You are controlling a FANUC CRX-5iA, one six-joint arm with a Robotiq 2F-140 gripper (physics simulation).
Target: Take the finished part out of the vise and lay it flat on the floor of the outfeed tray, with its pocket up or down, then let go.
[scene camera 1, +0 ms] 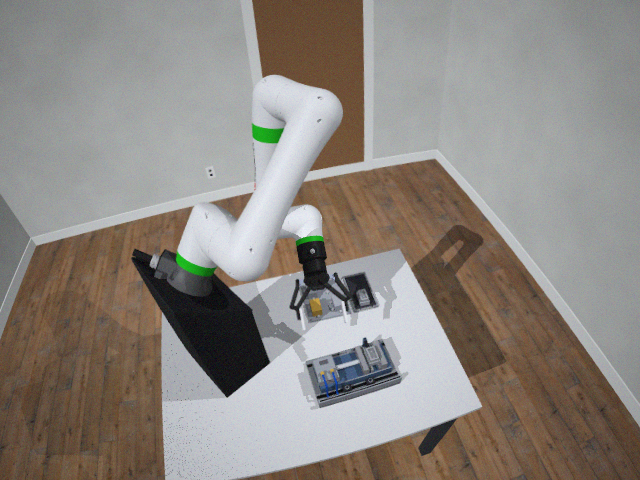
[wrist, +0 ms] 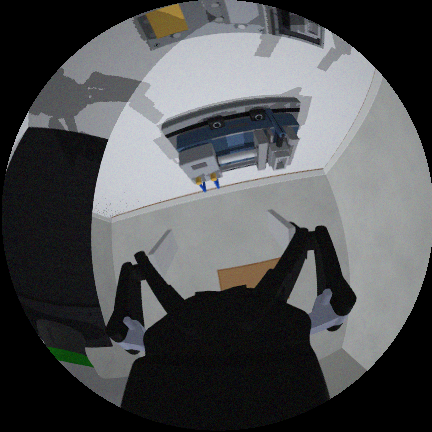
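The vise has a blue body and grey jaws and stands on the table. A grey part with a rectangular recess sits at its right-hand jaws. A dark tray lies behind the vise, near the back right of the table, and holds another small grey block. My gripper is wide open, with no object between its pale finger pads. It hangs above the table, behind the vise and to the left of the dark tray in the scene view.
A grey fixture plate with a yellow block stands left of the dark tray. The black robot pedestal is at the left. Blue hoses rise at the vise's left end.
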